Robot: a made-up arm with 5 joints. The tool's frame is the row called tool.
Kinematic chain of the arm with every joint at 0, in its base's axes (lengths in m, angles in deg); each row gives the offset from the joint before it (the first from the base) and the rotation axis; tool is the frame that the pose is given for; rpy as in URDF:
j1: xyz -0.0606 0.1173 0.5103 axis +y
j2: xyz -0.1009 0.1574 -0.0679 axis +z
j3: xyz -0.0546 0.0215 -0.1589 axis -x
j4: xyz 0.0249 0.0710 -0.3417 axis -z
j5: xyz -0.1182 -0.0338 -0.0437 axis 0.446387 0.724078 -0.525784
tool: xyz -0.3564 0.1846 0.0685 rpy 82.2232 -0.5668 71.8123
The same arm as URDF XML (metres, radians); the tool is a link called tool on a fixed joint. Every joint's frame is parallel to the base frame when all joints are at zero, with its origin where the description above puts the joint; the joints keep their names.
<robot name="arm">
<joint name="j1" type="continuous"><parent link="base_link"/><child link="link1"/><origin xyz="-0.0606 0.1173 0.5103" rpy="0 0 0"/><axis xyz="0 1 0"/></joint>
<joint name="j2" type="continuous"><parent link="link1"/><child link="link2"/><origin xyz="-0.1009 0.1574 -0.0679" rpy="0 0 0"/><axis xyz="0 0 1"/></joint>
<joint name="j3" type="continuous"><parent link="link2"/><child link="link3"/><origin xyz="-0.0546 0.0215 -0.1589" rpy="0 0 0"/><axis xyz="-1 0 0"/></joint>
<joint name="j4" type="continuous"><parent link="link3"/><child link="link4"/><origin xyz="0.0249 0.071 -0.3417" rpy="0 0 0"/><axis xyz="0 0 -1"/></joint>
<joint name="j5" type="continuous"><parent link="link4"/><child link="link5"/><origin xyz="-0.1182 -0.0338 -0.0437" rpy="0 0 0"/><axis xyz="0.446387 0.724078 -0.525784"/></joint>
<joint name="tool_fixed" type="fixed"><parent link="link5"/><child link="tool"/><origin xyz="-0.3564 0.1846 0.0685" rpy="1.4351 -0.0099 1.2534"/></joint>
<link name="base_link"/>
<link name="link1"/>
<link name="link2"/>
<link name="link3"/>
<link name="link4"/>
<link name="link5"/>
<link name="tool"/>
</robot>

